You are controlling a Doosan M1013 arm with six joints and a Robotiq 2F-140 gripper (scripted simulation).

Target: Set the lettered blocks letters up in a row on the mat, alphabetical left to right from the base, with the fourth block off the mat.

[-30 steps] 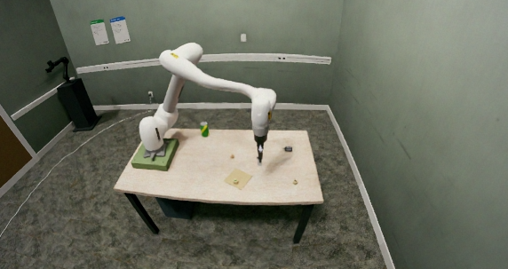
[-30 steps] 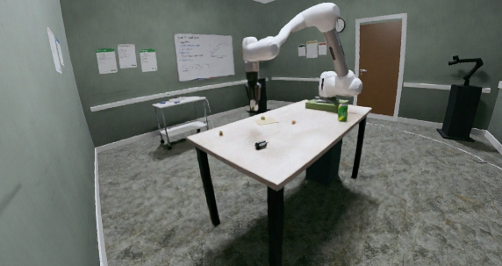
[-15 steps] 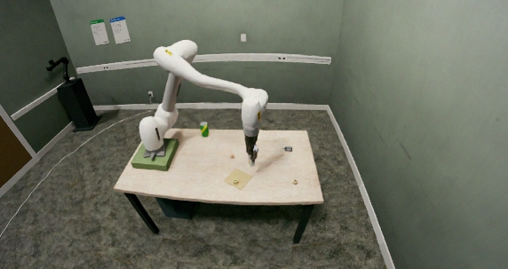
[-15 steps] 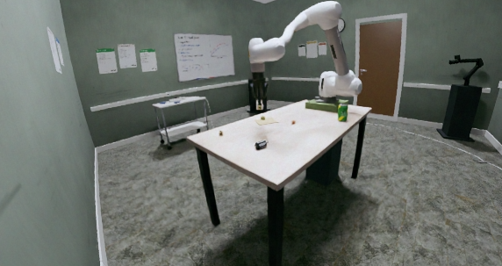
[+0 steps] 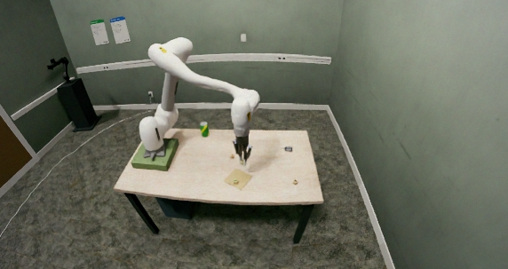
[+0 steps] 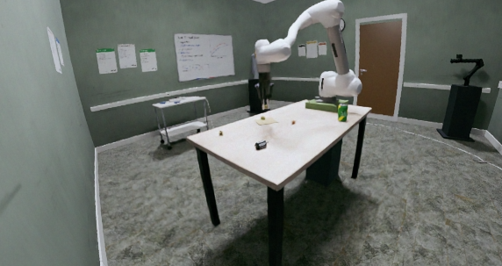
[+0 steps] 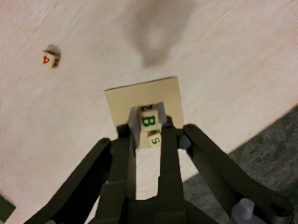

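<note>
The tan mat lies 14 cm below my hand, 4 cm behind it and 3 cm to the right of it. Also, from my hand: black object: 35 cm ahead, 20 cm to the left, 12 cm below; then can: 47 cm to the left, 28 cm behind, 8 cm below.
</note>
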